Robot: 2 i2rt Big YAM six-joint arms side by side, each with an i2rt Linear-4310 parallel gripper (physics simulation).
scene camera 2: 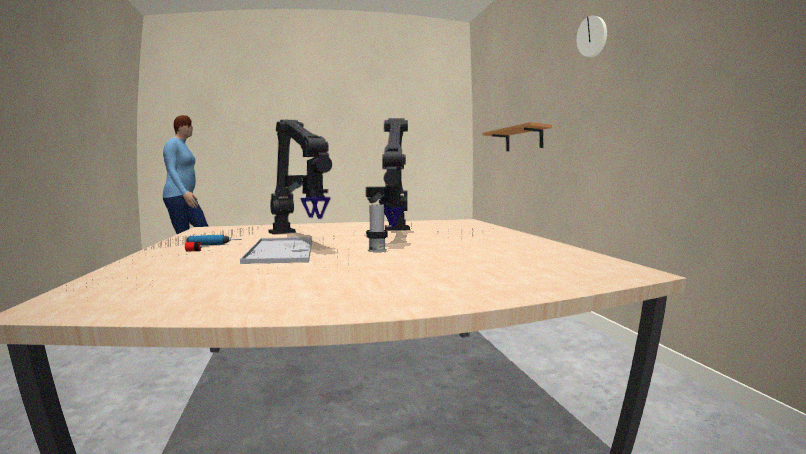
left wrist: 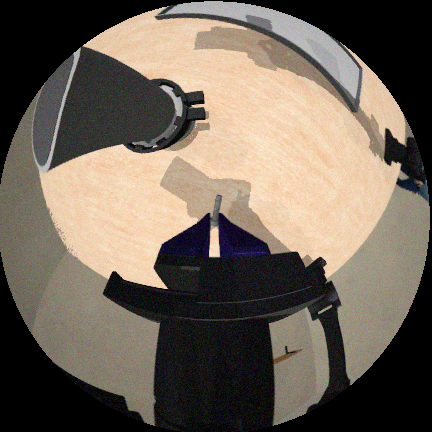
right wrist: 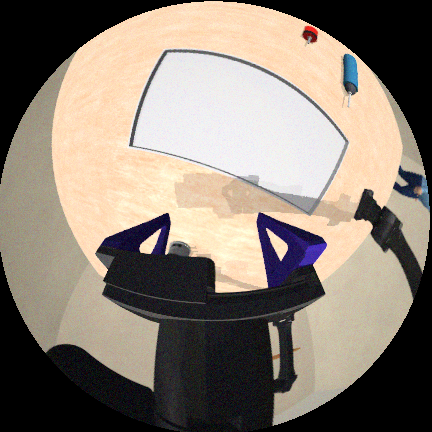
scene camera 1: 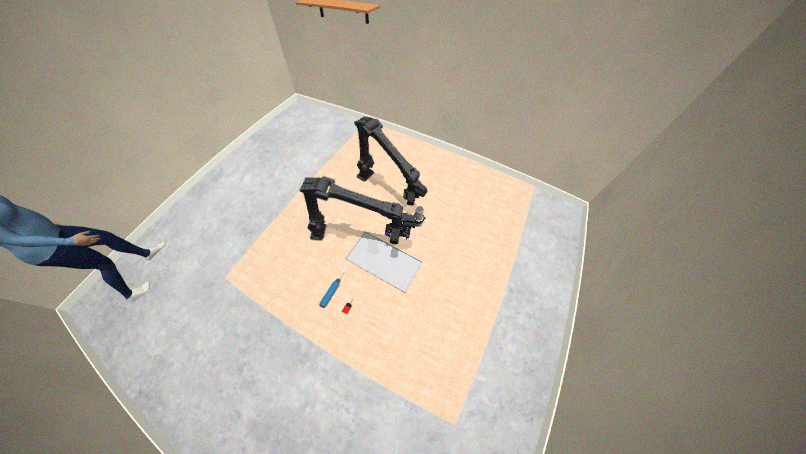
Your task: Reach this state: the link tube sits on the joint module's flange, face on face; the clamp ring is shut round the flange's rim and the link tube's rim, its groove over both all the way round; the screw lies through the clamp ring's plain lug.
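Places are measured from the left arm's base along level axes (x right, y ahead, z up), in millimetres.
Pixels of known places: left gripper, fingertip midpoint: (scene camera 2: 392,226) (left wrist: 213,217); right gripper, fingertip midpoint: (scene camera 2: 315,218) (right wrist: 213,216); left arm's base at its link origin: (scene camera 2: 397,229) (left wrist: 310,267) (scene camera 1: 365,174); right arm's base at its link origin: (scene camera 2: 281,232) (right wrist: 362,203) (scene camera 1: 318,232).
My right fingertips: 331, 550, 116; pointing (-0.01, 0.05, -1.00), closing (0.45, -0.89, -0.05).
Observation:
For each thing: its top centre in the pictures, then the offset to it from my right fingertips, as dx, dy, dz. "spot": a spot on its surface instead.
- grey link tube at its top centre: (scene camera 2: 376,204) (scene camera 1: 419,209) -216, +5, +44
- joint module at its top centre: (right wrist: 174,266) (scene camera 2: 376,232) -216, +5, -52
- black clamp ring at a spot on its surface: (scene camera 2: 376,233) spot: -213, +42, -50
- thin grey screw at its top centre: (left wrist: 215,213) -268, -96, -35
- shallow grey tray at its top centre: (right wrist: 259,120) (scene camera 2: 280,246) (scene camera 1: 383,259) +133, -9, -100
- blue screwdriver-like tool at its top centre: (scene camera 2: 213,235) (scene camera 1: 332,287) +452, -131, -75
- short red tool at its top centre: (scene camera 2: 197,242) (scene camera 1: 348,304) +466, +3, -82
The grey link tube (scene camera 1: 419,213) (scene camera 2: 376,217) (left wrist: 105,107) stands upright over the joint module (scene camera 2: 376,245). The black clamp ring (scene camera 2: 376,233) (left wrist: 189,126) goes round where they meet. Its two lugs stick out with a narrow gap between them in the left wrist view; a pale arc shows inside the ring. I cannot tell whether its groove covers both rims. My left gripper (scene camera 2: 393,221) (left wrist: 213,217) is shut on the thin grey screw (left wrist: 217,206), which points out from the fingertips, apart from the lugs. My right gripper (scene camera 2: 315,215) (right wrist: 213,216) is open and empty, above the table beside the tray.
A shallow grey tray (scene camera 1: 384,263) (scene camera 2: 275,261) (right wrist: 225,110) lies near the right arm. A blue screwdriver-like tool (scene camera 1: 329,292) (scene camera 2: 207,239) (right wrist: 350,72) and a short red tool (scene camera 1: 346,308) (scene camera 2: 192,246) (right wrist: 310,33) lie beyond it. A person (scene camera 1: 28,231) (scene camera 2: 179,163) stands off the table.

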